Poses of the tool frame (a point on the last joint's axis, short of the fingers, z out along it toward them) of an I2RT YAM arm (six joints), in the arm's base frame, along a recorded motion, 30 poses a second.
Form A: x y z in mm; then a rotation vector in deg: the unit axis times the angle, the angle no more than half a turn.
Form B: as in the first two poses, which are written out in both.
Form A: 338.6 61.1 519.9 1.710 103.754 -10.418
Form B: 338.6 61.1 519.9 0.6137 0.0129 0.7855 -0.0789
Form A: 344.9 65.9 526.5 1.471 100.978 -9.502
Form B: 344.9 65.9 526.5 0.6331 0.0112 0.7705 -0.0725
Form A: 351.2 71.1 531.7 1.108 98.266 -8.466
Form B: 351.2 71.1 531.7 0.6519 0.0085 0.7555 -0.0651
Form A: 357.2 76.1 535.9 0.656 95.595 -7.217
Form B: 357.2 76.1 535.9 0.6700 0.0051 0.7403 -0.0559
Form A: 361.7 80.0 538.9 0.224 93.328 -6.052
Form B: 361.7 80.0 538.9 0.6850 0.0017 0.7270 -0.0471
